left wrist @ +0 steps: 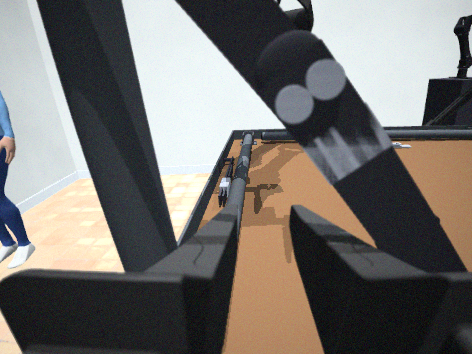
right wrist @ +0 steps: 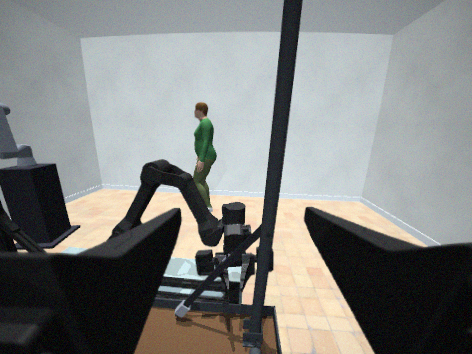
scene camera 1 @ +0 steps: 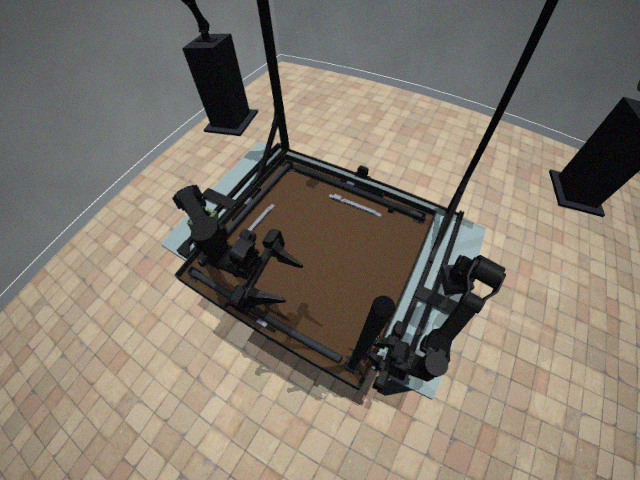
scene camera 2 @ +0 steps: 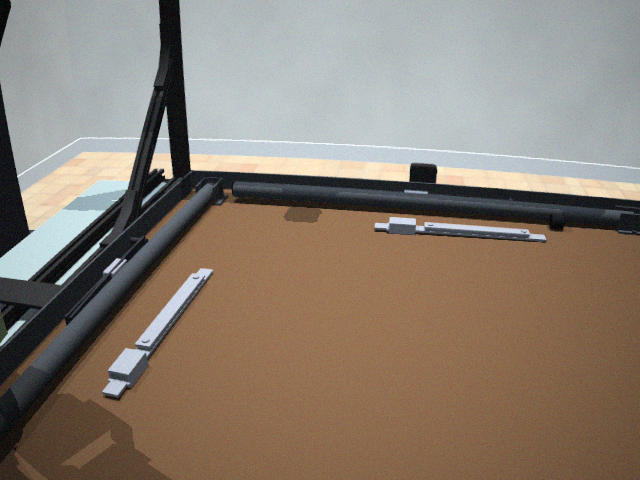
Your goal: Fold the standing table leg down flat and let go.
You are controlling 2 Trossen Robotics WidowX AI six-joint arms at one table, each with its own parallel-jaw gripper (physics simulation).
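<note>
The standing leg is a dark tube rising at the near right corner of the brown tabletop. Its diagonal brace runs down towards the top and has a pale lower end in the right wrist view. My left gripper is partly open and empty, low beside the leg at that corner. In its wrist view, leg and brace pass behind the fingers on either side. My right gripper is wide open and empty above the tabletop's left part.
Folded leg tubes lie along the near edge, the back edge and the left edge. Silver brace bars lie on the top. Tall frame posts stand behind. A person in green stands beyond.
</note>
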